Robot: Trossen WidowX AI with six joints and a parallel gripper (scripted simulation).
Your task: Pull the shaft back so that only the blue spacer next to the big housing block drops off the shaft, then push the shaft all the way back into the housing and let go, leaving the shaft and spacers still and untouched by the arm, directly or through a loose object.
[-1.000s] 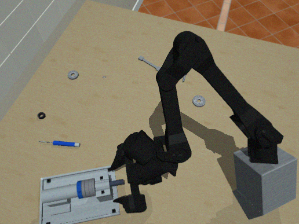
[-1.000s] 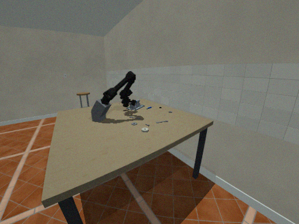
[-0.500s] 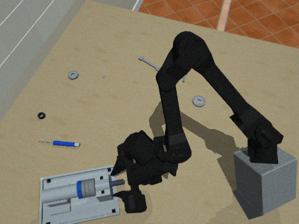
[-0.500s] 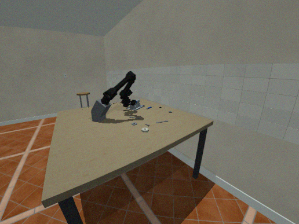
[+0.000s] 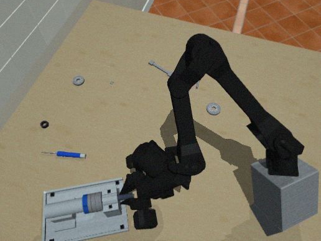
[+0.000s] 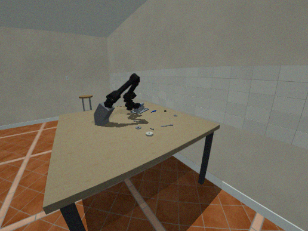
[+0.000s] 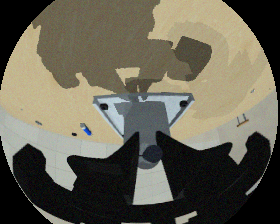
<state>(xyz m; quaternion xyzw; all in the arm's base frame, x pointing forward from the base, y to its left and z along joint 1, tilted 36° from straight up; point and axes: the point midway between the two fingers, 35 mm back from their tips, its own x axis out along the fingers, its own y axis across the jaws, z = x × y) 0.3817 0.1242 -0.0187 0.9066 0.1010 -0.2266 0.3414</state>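
Now: hand 70 mm short of the dark shaft and 30 mm to the right of it. From my hand the other things lie so: grey spacer: 80 mm ahead, 30 mm to the left; then blue spacer: 100 mm ahead, 40 mm to the left.
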